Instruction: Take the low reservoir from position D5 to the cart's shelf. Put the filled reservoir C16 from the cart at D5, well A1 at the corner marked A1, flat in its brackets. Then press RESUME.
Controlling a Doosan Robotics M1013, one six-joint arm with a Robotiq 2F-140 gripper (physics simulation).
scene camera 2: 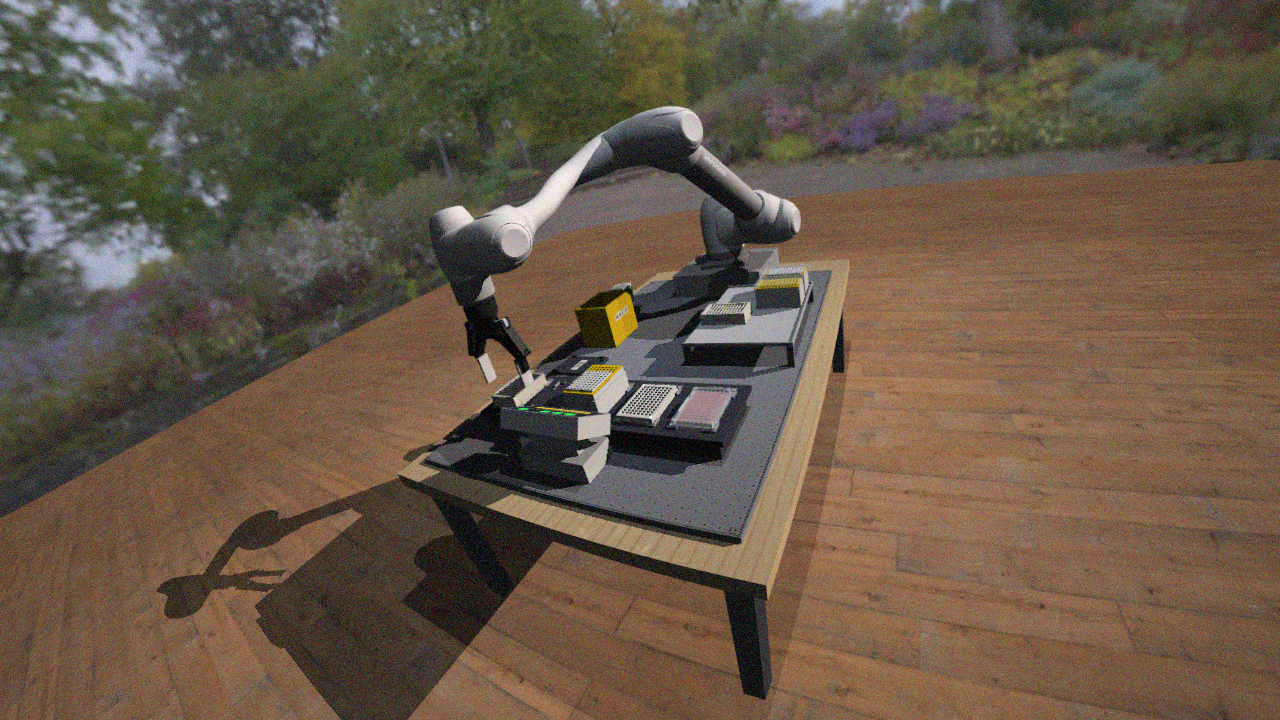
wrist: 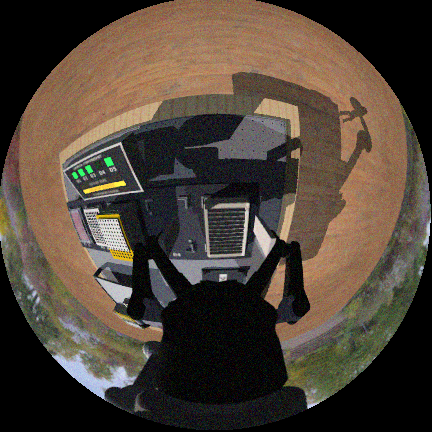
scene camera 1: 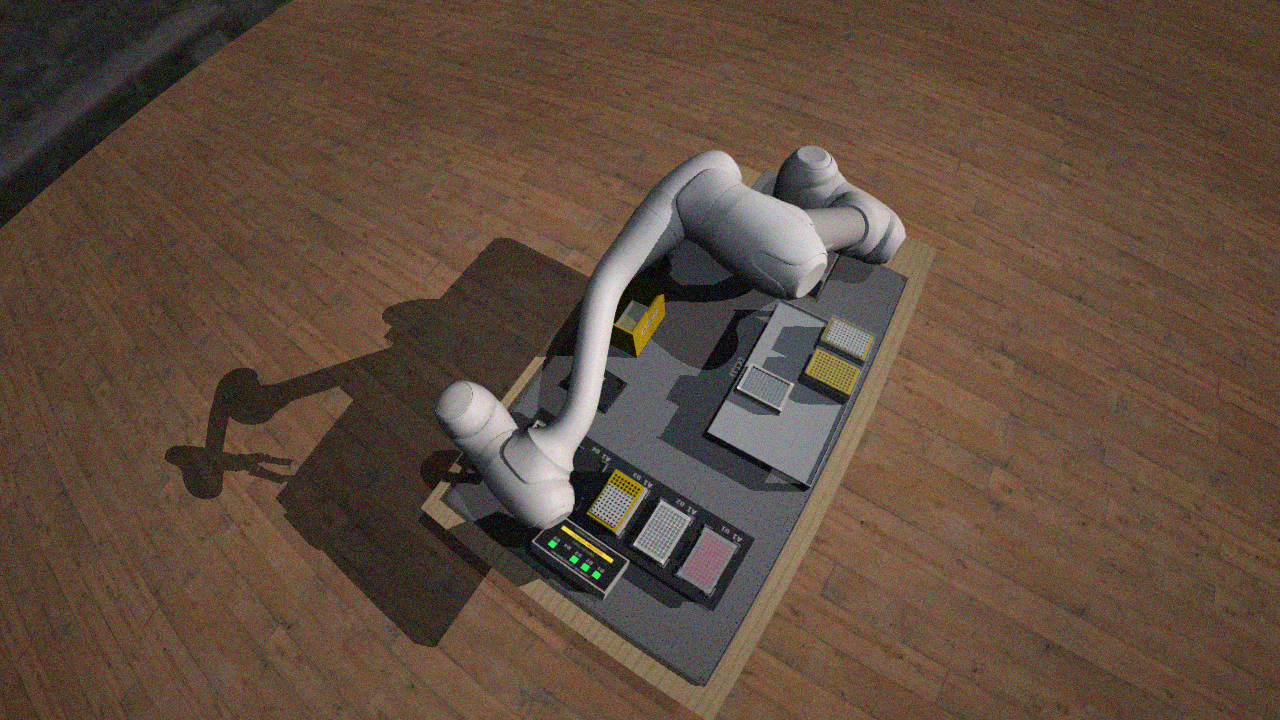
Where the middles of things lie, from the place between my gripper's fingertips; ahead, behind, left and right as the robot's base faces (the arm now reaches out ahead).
Right now the grey cart shelf [scene camera 1: 795,442] is 49 cm behind my hand, 50 cm to the left of it and 5 cm below it.
